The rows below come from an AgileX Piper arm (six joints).
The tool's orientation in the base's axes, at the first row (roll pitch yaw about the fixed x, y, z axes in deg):
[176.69 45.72 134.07]
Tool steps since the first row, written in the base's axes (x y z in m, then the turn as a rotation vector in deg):
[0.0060 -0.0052 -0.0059 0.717 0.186 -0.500]
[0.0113 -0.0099 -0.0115 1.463 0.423 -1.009]
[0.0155 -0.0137 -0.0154 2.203 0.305 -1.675]
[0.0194 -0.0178 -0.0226 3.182 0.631 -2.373]
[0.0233 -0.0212 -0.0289 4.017 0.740 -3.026]
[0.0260 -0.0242 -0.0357 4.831 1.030 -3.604]
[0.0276 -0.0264 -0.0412 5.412 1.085 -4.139]
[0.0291 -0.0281 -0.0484 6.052 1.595 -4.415]
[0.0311 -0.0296 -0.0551 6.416 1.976 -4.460]
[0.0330 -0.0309 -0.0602 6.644 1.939 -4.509]
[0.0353 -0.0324 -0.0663 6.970 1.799 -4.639]
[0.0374 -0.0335 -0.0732 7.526 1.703 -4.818]
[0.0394 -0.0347 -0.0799 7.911 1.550 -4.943]
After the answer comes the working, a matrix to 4 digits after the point.
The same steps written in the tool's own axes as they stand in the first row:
[-0.0013 0.0001 0.0098 0.103 0.608 0.647]
[-0.0022 0.0001 0.0188 0.224 1.273 1.291]
[-0.0034 0.0001 0.0256 0.282 1.670 2.210]
[-0.0022 -0.0004 0.0346 0.470 2.552 3.069]
[-0.0013 -0.0005 0.0427 0.587 3.180 3.922]
[0.0008 -0.0011 0.0503 0.751 3.927 4.626]
[0.0029 -0.0018 0.0561 0.879 4.345 5.286]
[0.0064 -0.0023 0.0627 1.022 5.144 5.582]
[0.0095 -0.0022 0.0692 1.069 5.669 5.629]
[0.0116 -0.0021 0.0744 0.974 5.797 5.803]
[0.0141 -0.0018 0.0806 0.839 5.915 6.136]
[0.0174 -0.0015 0.0870 0.649 6.221 6.606]
[0.0207 -0.0012 0.0933 0.475 6.370 6.973]

The tool's axes in the first row as the columns of a matrix, in the base's axes (rounded; the answer above uses it unrounded):
[-0.4856 0.6885 0.5386]
[0.5016 0.7241 -0.4734]
[-0.7159 0.0403 -0.6970]

